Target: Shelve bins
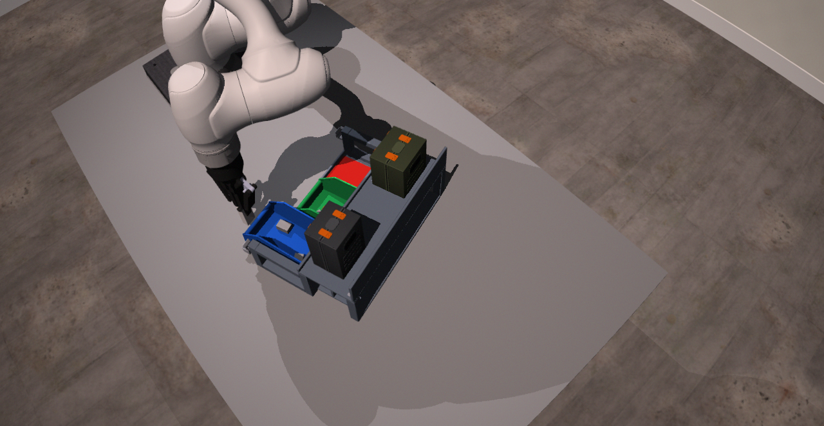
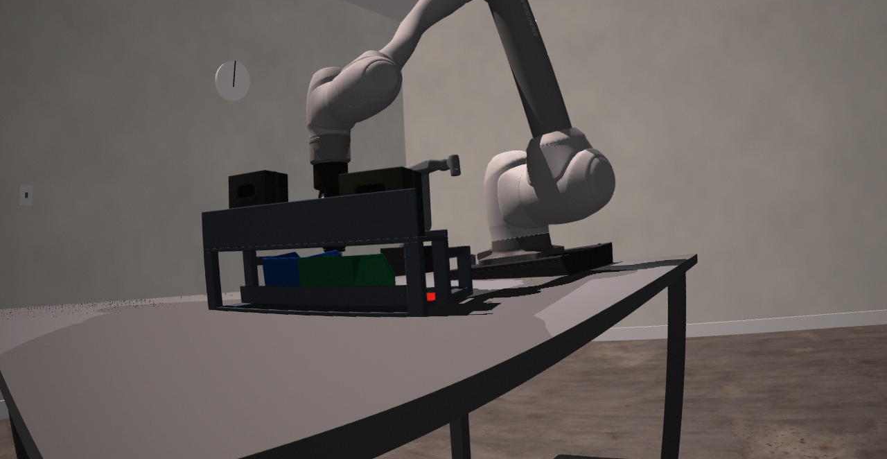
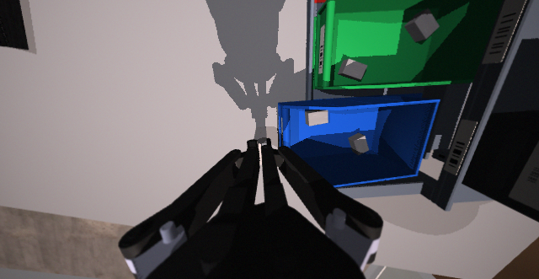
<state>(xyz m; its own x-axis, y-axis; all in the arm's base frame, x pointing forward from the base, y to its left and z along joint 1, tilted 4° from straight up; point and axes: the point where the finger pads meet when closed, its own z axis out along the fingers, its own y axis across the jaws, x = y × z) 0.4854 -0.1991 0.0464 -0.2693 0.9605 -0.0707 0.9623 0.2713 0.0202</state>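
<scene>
Now: the blue bin 11 cm ahead of my hand and 3 cm to the left of it. Round my hand: olive case: 20 cm ahead, 29 cm to the left, 10 cm above; then black case: 26 cm ahead, 7 cm to the left, 11 cm above; then green bin: 14 cm ahead, 16 cm to the left, 1 cm below.
</scene>
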